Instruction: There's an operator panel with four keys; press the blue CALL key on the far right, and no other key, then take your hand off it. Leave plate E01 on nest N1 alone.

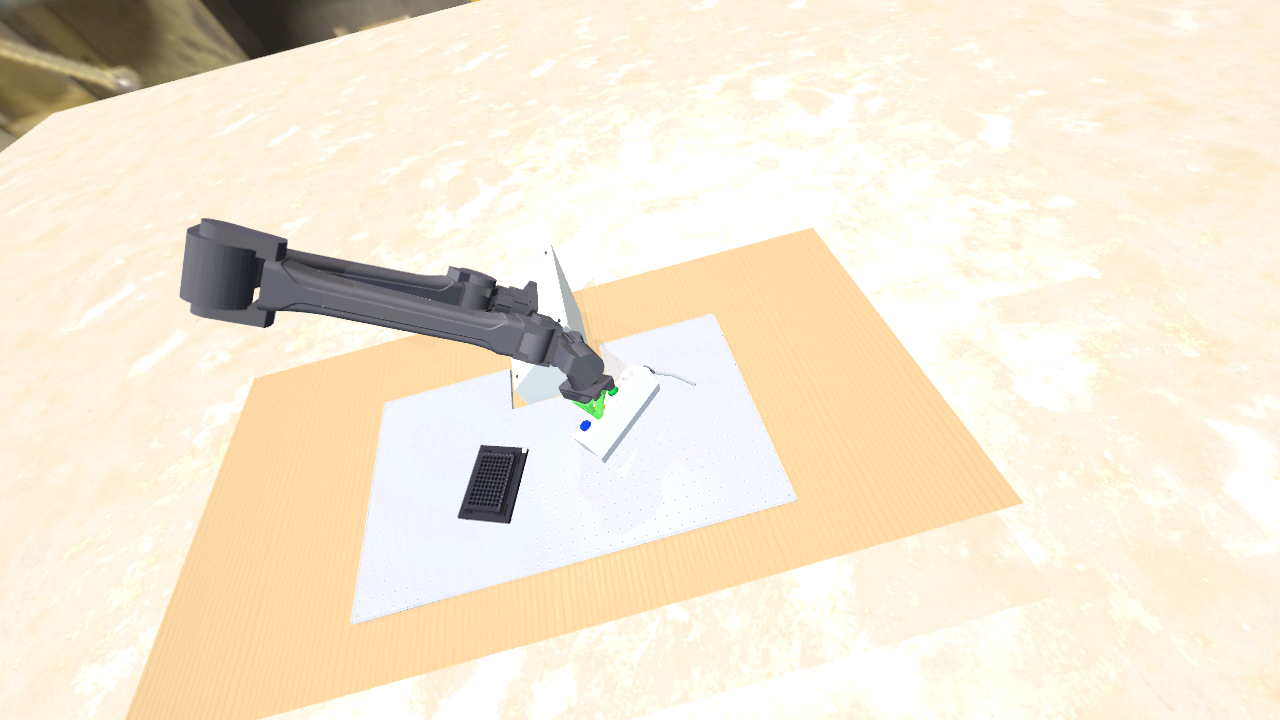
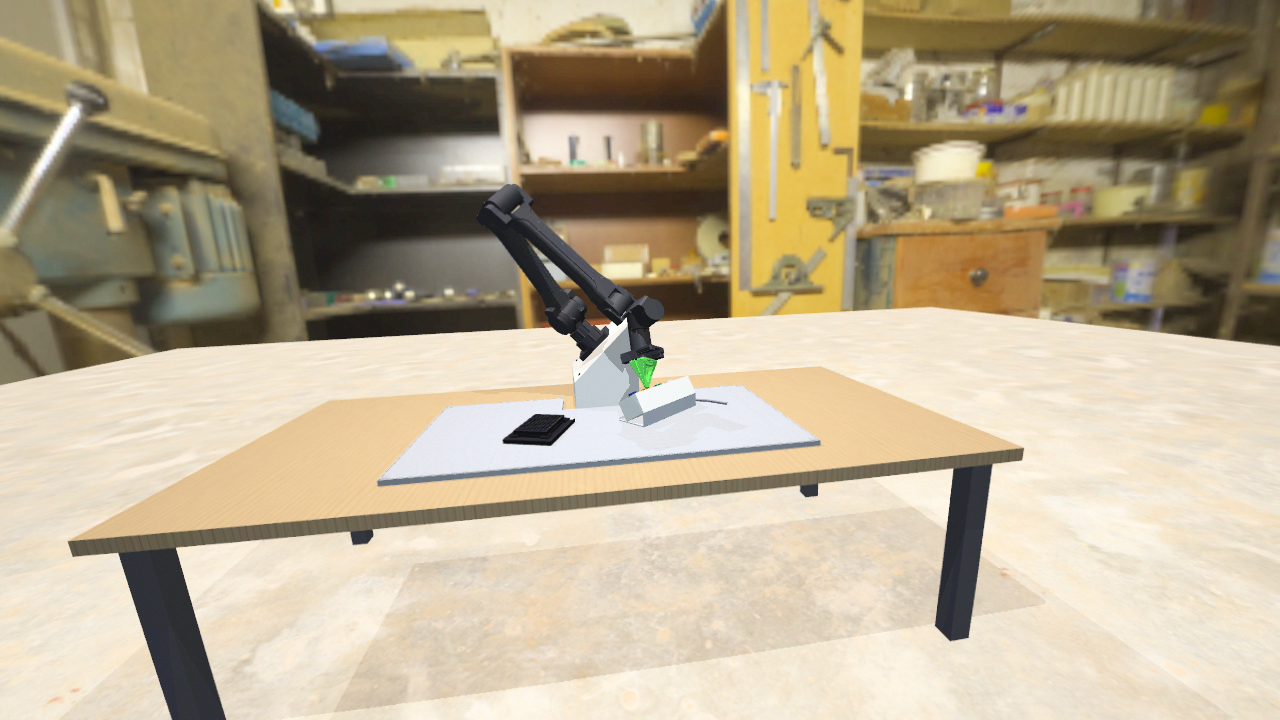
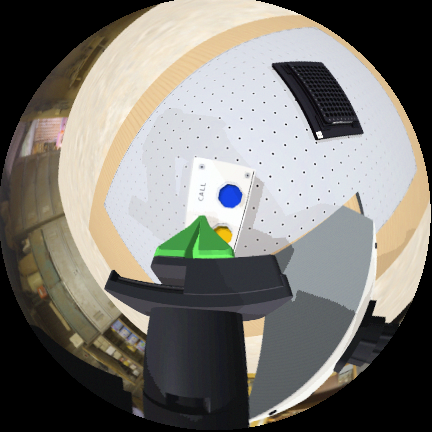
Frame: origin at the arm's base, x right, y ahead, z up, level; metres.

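Seen in the pictures: gripper, between the fingertips: point(image 1: 600, 417) point(image 2: 646, 387) point(image 3: 202, 219); arm's base, origin of its link: point(image 1: 526, 308) point(image 2: 596, 344).
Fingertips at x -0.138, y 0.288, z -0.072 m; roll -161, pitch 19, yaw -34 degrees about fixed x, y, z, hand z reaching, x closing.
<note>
Pixels of each thing's middle, then the offset from my fingertips to it. "pt": a spot on its surface instead. Level surfaces: height alone.
- operator panel, middle of its body: point(image 3: 207, 238) point(image 1: 616, 408) point(image 2: 658, 397) dx -0.033, dy -0.031, dz -0.038 m
- yellow key, middle of its body: point(image 3: 220, 234) dx +0.001, dy -0.029, dz -0.016 m
- green key, middle of its body: point(image 1: 613, 391) dx -0.035, dy -0.065, dz -0.016 m
- dark plate, middle of its body: point(image 3: 324, 89) point(image 1: 491, 481) point(image 2: 540, 425) dx +0.269, dy +0.072, dz -0.061 m
- pegboard base plate, height of its surface: dz -0.080 m
- wooden table, height of its surface: dz -0.092 m
- grey cable, a spot on its surface: point(image 1: 675, 377) point(image 2: 709, 401) pt dx -0.185, dy -0.101, dz -0.077 m
The operator panel point(image 1: 631, 419) point(image 2: 666, 408) point(image 3: 212, 172) is a white sloped box. Its blue CALL key point(image 1: 585, 425) point(image 3: 230, 196) is at one end, uncovered, with the yellow key point(image 3: 223, 235) beside it, partly hidden by my fingers. The green key point(image 1: 613, 391) is farther along. My gripper point(image 1: 599, 416) point(image 2: 647, 385) point(image 3: 202, 219) is shut and empty. Its green fingertips point down close over the panel around the yellow key, off to one side of the blue key. Whether they touch the panel cannot be told. The dark plate point(image 1: 489, 480) point(image 3: 325, 92) sits on its black nest point(image 1: 486, 516) point(image 3: 306, 112).
The pegboard base plate point(image 1: 420, 555) point(image 2: 447, 465) lies on the wooden table point(image 1: 850, 358) point(image 2: 268, 465). A grey cable point(image 1: 675, 377) point(image 2: 713, 402) leaves the panel's far end. The white arm mount point(image 2: 595, 385) point(image 3: 320, 270) stands behind the panel.
</note>
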